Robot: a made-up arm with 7 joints. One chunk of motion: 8 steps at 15 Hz.
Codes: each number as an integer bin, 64 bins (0 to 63) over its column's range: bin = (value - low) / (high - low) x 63, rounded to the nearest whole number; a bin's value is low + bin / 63 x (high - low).
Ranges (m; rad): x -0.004..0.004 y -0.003..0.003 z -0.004..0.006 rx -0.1..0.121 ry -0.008..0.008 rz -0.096..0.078
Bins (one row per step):
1: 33 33 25 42 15 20
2: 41 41 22 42 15 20
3: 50 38 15 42 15 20
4: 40 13 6 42 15 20
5: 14 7 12 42 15 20
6: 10 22 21 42 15 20
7: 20 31 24 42 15 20
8: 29 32 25 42 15 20
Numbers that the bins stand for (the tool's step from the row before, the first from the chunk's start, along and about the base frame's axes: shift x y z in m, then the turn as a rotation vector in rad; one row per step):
1: 0.00019 0.00014 -0.00003 0.04733 -0.00419 -0.04076
2: 0.00121 0.00090 -0.00051 0.04733 -0.00419 -0.04076
3: 0.00235 0.00062 -0.00162 0.04733 -0.00419 -0.04076
4: 0.00108 -0.00176 -0.00305 0.04733 -0.00419 -0.04076
5: -0.00222 -0.00233 -0.00210 0.04733 -0.00419 -0.04076
6: -0.00273 -0.00090 -0.00067 0.04733 -0.00419 -0.04076
7: -0.00146 -0.00005 -0.00019 0.04733 -0.00419 -0.04076
8: -0.00032 0.00005 -0.00003 0.04733 -0.00419 -0.04076

